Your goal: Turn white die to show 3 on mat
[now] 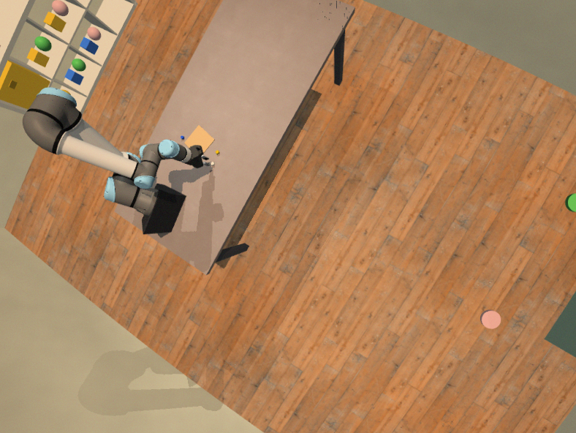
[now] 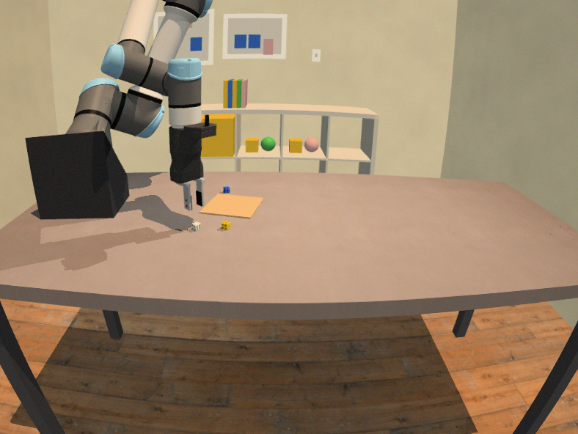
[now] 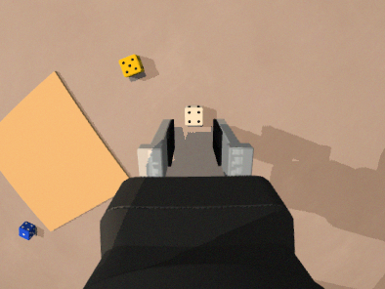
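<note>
Now: hand 70 mm above the white die. From my hand the other things lie so: yellow die 70 mm below, 70 mm ahead; mat 140 mm to the left, 90 mm ahead, 70 mm below; blue die 250 mm to the left, 70 mm below, 70 mm ahead.
</note>
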